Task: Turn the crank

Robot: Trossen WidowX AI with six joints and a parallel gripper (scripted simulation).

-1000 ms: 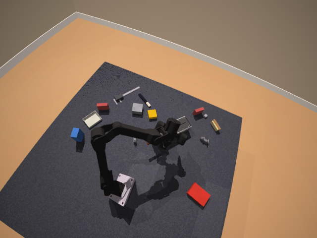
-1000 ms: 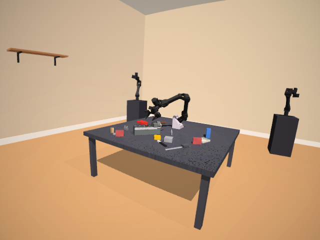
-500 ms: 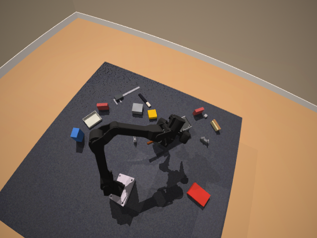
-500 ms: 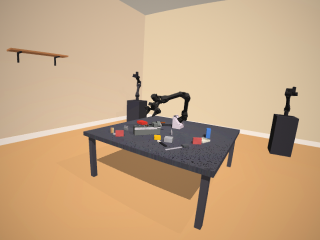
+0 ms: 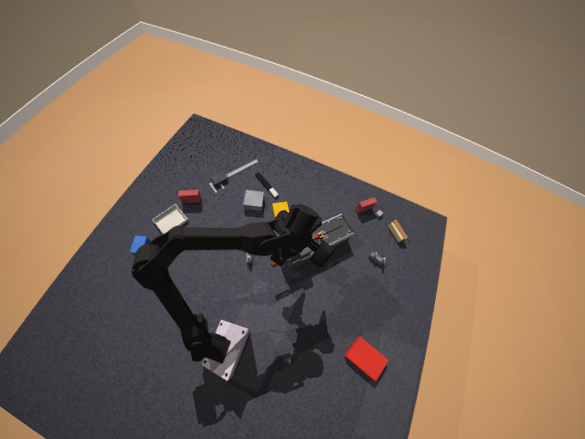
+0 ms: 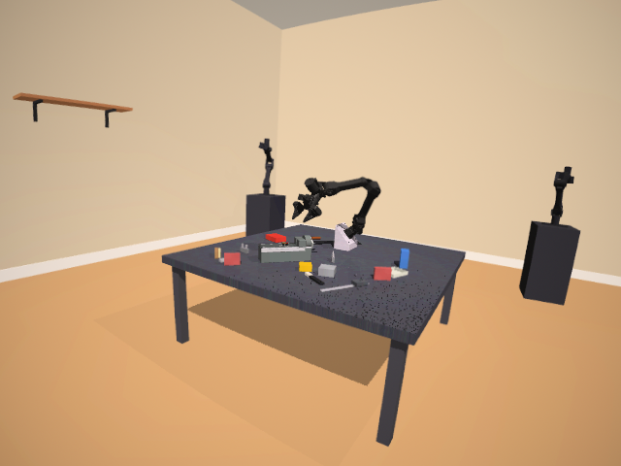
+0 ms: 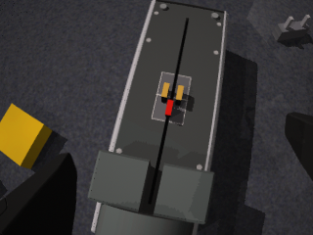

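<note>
Right now the brown crank handle is 100 mm below my gripper tip, 90 mm behind it and 70 mm to the left of it. From my gripper tip the other things lie so: grey block (240 mm to the left, 180 mm below, 150 mm ahead); then yellow block (190 mm below, 140 mm ahead, 130 mm to the left); then red pointer (120 mm below, 50 mm ahead, 30 mm to the right).
</note>
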